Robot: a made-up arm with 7 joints. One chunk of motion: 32 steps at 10 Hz.
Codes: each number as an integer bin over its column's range. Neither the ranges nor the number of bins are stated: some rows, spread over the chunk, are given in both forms.
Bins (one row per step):
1: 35 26 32 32 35 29 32
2: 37 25 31 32 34 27 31
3: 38 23 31 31 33 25 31
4: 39 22 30 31 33 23 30
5: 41 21 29 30 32 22 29
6: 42 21 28 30 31 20 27
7: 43 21 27 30 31 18 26
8: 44 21 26 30 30 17 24
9: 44 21 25 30 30 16 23
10: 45 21 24 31 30 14 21
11: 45 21 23 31 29 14 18
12: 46 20 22 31 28 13 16
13: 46 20 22 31 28 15 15
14: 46 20 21 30 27 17 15
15: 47 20 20 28 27 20 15
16: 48 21 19 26 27 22 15
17: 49 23 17 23 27 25 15
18: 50 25 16 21 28 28 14
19: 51 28 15 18 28 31 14
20: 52 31 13 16 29 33 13
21: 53 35 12 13 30 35 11
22: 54 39 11 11 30 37 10
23: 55 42 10 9 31 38 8
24: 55 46 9 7 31 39 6
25: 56 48 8 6 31 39 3
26: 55 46 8 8 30 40 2
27: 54 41 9 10 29 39 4
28: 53 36 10 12 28 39 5
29: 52 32 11 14 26 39 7
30: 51 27 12 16 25 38 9
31: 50 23 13 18 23 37 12
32: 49 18 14 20 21 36 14
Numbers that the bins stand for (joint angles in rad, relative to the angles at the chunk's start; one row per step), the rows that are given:
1: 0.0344 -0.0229 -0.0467 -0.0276 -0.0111 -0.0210 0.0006
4: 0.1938 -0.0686 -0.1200 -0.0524 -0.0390 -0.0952 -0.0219
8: 0.3930 -0.0800 -0.2667 -0.0771 -0.0810 -0.1695 -0.0895
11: 0.4329 -0.0800 -0.3767 -0.0524 -0.0949 -0.2067 -0.1571
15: 0.5125 -0.0914 -0.4867 -0.1267 -0.1229 -0.1324 -0.1910
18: 0.6321 -0.0343 -0.6333 -0.3000 -0.1089 -0.0333 -0.2022
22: 0.7914 0.1257 -0.8167 -0.5476 -0.0810 0.0781 -0.2473
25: 0.8711 0.2286 -0.9267 -0.6714 -0.0670 0.1029 -0.3262
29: 0.7117 0.0457 -0.8167 -0.4733 -0.1368 0.1029 -0.2811
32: 0.5922 -0.1143 -0.7067 -0.3248 -0.2067 0.0657 -0.2022
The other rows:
2: 0.1141 -0.0343 -0.0833 -0.0276 -0.0251 -0.0457 -0.0106
3: 0.1540 -0.0571 -0.0833 -0.0524 -0.0390 -0.0705 -0.0106
5: 0.2735 -0.0800 -0.1567 -0.0771 -0.0530 -0.1076 -0.0332
6: 0.3133 -0.0800 -0.1933 -0.0771 -0.0670 -0.1324 -0.0557
7: 0.3532 -0.0800 -0.2300 -0.0771 -0.0670 -0.1571 -0.0670
9: 0.3930 -0.0800 -0.3033 -0.0771 -0.0810 -0.1819 -0.1008
10: 0.4329 -0.0800 -0.3400 -0.0524 -0.0810 -0.2067 -0.1233
12: 0.4727 -0.0914 -0.4133 -0.0524 -0.1089 -0.2190 -0.1797
13: 0.4727 -0.0914 -0.4133 -0.0524 -0.1089 -0.1943 -0.1910
14: 0.4727 -0.0914 -0.4500 -0.0771 -0.1229 -0.1695 -0.1910
16: 0.5524 -0.0800 -0.5233 -0.1762 -0.1229 -0.1076 -0.1910
17: 0.5922 -0.0571 -0.5967 -0.2505 -0.1229 -0.0705 -0.1910
19: 0.6719 0.0000 -0.6700 -0.3743 -0.1089 0.0038 -0.2022
20: 0.7117 0.0343 -0.7433 -0.4238 -0.0949 0.0286 -0.2135
21: 0.7516 0.0800 -0.7800 -0.4981 -0.0810 0.0533 -0.2360
23: 0.8313 0.1600 -0.8533 -0.5971 -0.0670 0.0905 -0.2698
24: 0.8313 0.2057 -0.8900 -0.6467 -0.0670 0.1029 -0.2924
26: 0.8313 0.2057 -0.9267 -0.6219 -0.0810 0.1152 -0.3375
27: 0.7914 0.1486 -0.8900 -0.5724 -0.0949 0.1029 -0.3149
28: 0.7516 0.0914 -0.8533 -0.5229 -0.1089 0.1029 -0.3037
30: 0.6719 -0.0114 -0.7800 -0.4238 -0.1508 0.0905 -0.2586
31: 0.6321 -0.0571 -0.7433 -0.3743 -0.1787 0.0781 -0.2248

